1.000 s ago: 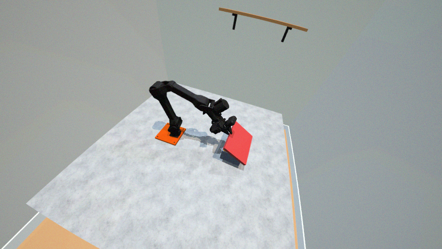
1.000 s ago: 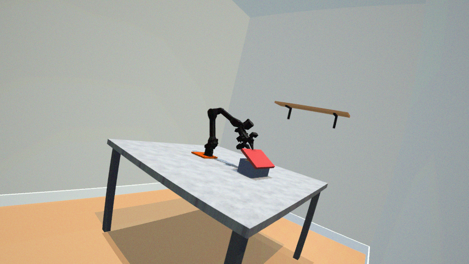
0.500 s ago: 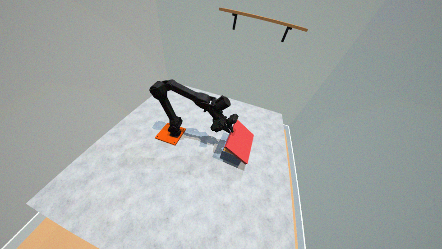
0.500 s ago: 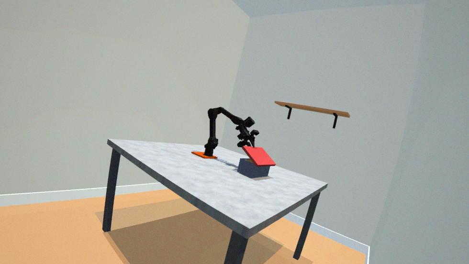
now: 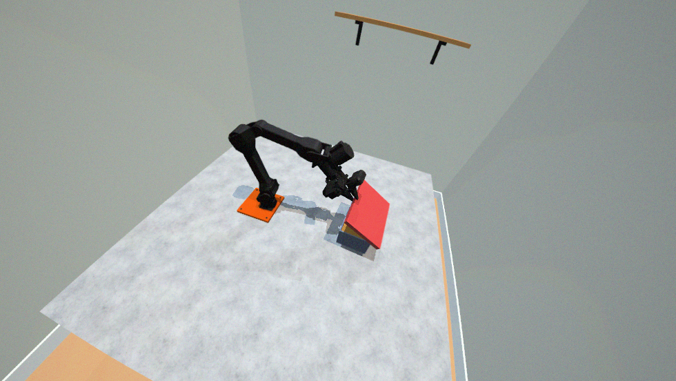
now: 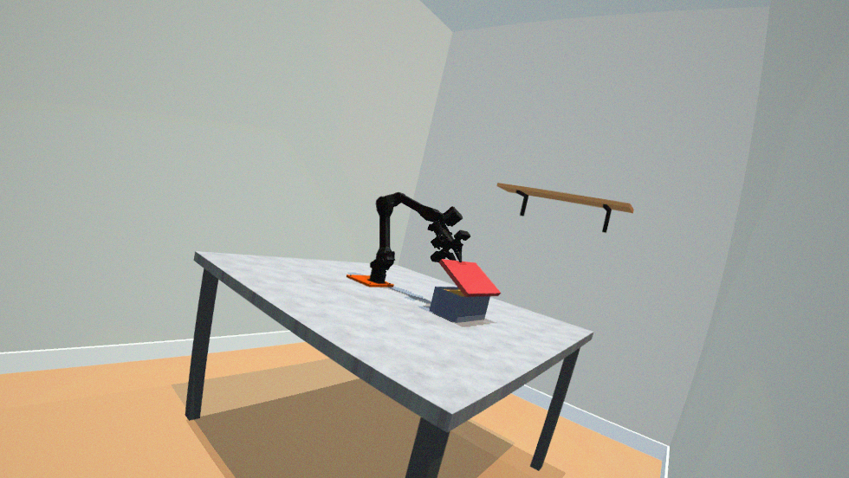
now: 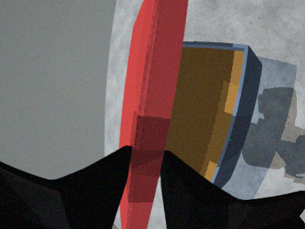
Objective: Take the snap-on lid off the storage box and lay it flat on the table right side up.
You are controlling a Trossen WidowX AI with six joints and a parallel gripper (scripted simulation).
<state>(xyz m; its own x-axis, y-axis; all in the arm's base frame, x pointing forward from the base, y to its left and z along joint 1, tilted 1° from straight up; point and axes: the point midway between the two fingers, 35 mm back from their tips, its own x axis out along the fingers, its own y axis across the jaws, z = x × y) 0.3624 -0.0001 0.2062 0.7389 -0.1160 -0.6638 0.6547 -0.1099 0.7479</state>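
My gripper tip is 70 mm short of the red lid, 40 mm above it and 10 mm to the left of it. Round my gripper tip: storage box (150 mm below, 50 mm ahead).
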